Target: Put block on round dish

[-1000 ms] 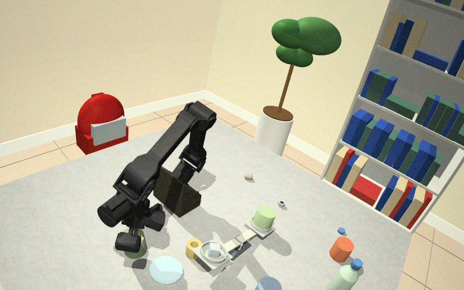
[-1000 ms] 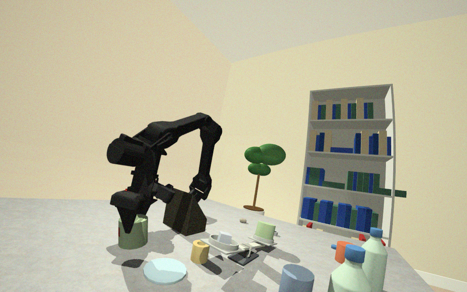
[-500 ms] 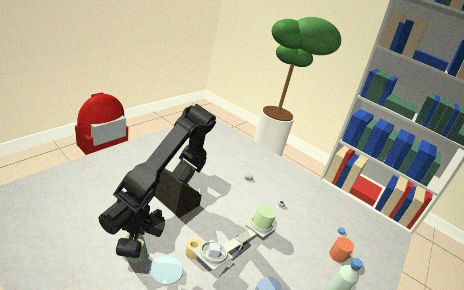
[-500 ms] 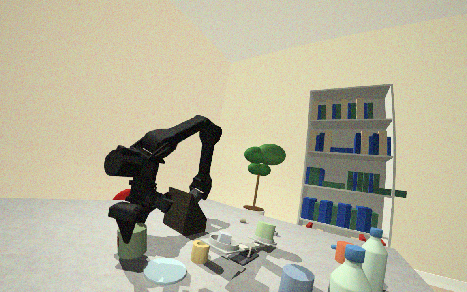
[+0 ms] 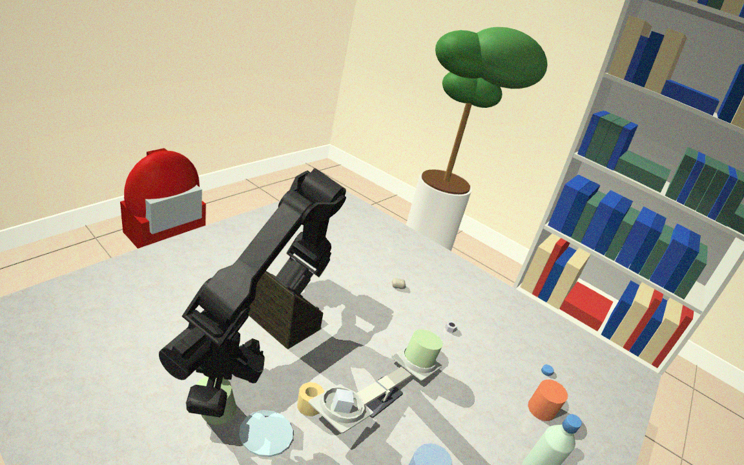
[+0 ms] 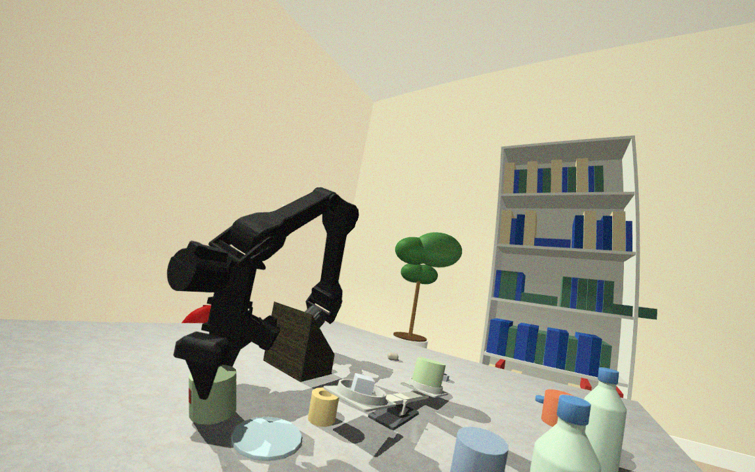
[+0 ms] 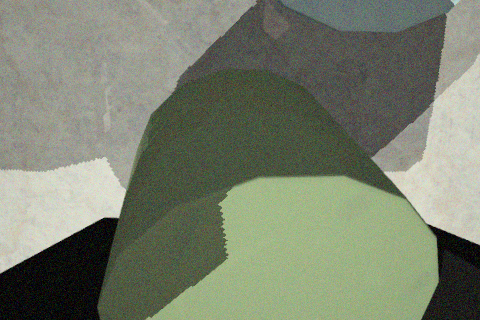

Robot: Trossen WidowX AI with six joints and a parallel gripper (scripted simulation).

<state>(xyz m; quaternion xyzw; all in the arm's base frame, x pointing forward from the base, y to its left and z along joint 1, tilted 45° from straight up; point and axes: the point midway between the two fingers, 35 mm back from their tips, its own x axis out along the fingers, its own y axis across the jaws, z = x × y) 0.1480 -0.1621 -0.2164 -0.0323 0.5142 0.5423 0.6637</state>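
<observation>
The block is 16 cm ahead of my gripper tip, 18 cm to the left of it and 4 cm above it. Also, from my gripper tip: small balance: 15 cm ahead, 30 cm to the left, 2 cm below; yellow roll: 9 cm ahead, 16 cm to the left, 2 cm below; pale blue round dish: 9 cm ahead, 5 cm to the left, 4 cm below.
</observation>
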